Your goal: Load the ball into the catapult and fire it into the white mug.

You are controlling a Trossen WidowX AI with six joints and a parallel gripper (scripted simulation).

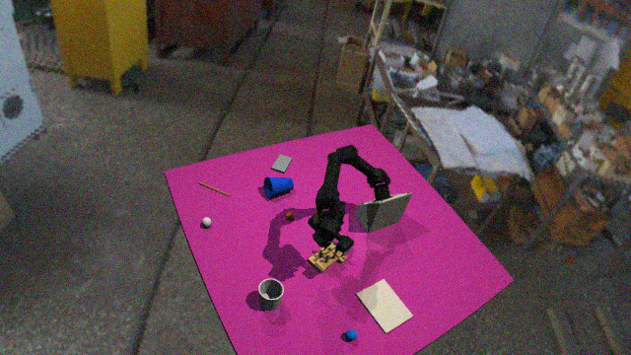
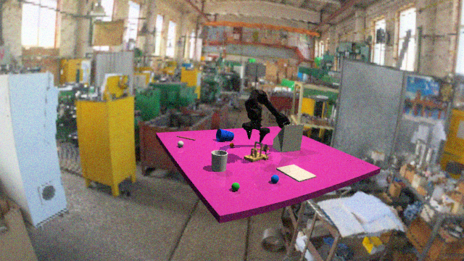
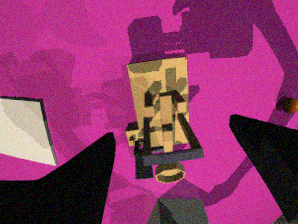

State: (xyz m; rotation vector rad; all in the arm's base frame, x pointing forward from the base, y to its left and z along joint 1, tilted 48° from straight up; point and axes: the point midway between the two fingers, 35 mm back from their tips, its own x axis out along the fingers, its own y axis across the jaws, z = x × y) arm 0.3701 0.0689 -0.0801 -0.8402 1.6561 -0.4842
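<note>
The orange ball lies 27 cm to the right of my gripper tip, 11 cm below it and 1 cm ahead of it. Round my gripper tip: wooden catapult (7 cm below, 6 cm behind, 1 cm to the right); then beige plate (30 cm to the left, 12 cm below, 12 cm behind); then white mug (28 cm ahead, 9 cm below, 8 cm to the left).
</note>
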